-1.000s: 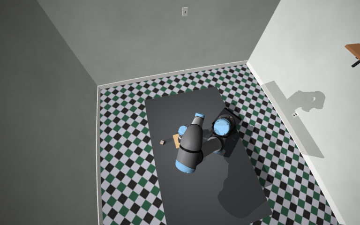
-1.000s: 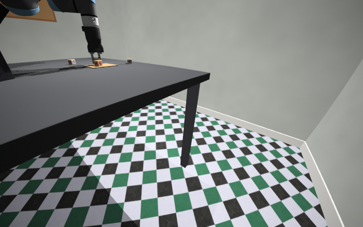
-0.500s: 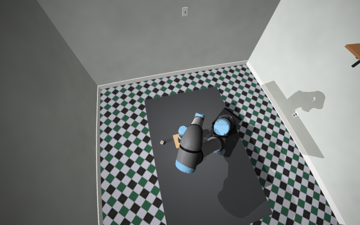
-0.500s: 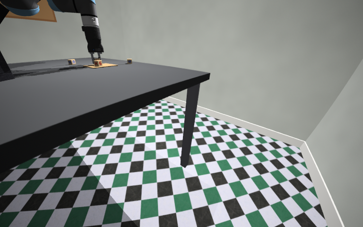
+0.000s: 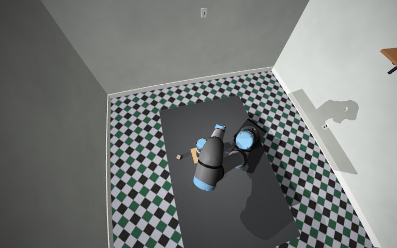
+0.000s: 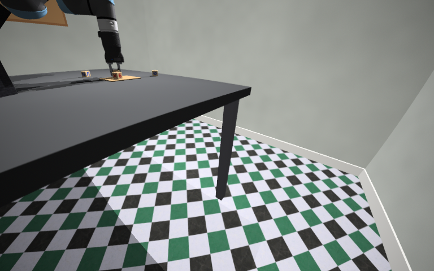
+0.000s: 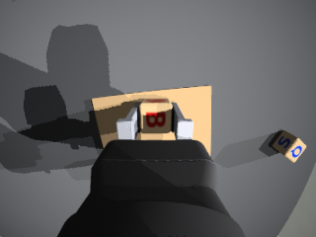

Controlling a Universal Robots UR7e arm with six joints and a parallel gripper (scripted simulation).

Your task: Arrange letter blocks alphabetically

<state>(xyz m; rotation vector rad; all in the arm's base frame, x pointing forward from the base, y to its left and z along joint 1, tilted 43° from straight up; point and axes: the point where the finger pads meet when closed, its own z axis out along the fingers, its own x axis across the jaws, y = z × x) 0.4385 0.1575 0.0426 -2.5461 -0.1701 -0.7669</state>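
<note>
My hand is 5 cm to the left of the mat, 2 cm above it and 1 cm short of it. From my hand the other things lie so: G block 8 cm to the right, 1 cm below.
</note>
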